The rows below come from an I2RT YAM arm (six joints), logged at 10 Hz.
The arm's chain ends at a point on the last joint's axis. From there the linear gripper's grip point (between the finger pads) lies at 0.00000 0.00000 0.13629 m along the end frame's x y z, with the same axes.
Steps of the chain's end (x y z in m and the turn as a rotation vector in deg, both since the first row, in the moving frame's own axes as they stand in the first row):
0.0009, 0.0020, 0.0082, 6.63, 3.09, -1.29
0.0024, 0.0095, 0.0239, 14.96, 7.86, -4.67
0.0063, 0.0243, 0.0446, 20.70, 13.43, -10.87
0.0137, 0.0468, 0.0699, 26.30, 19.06, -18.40
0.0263, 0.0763, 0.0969, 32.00, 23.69, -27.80
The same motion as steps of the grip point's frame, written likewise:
0.0081, -0.0138, 0.0071, 6.63, 3.09, -1.29
0.0194, -0.0263, 0.0180, 14.96, 7.86, -4.67
0.0325, -0.0261, 0.0322, 20.70, 13.43, -10.87
0.0462, -0.0185, 0.0488, 26.30, 19.06, -18.40
0.0588, -0.0039, 0.0659, 32.00, 23.69, -27.80

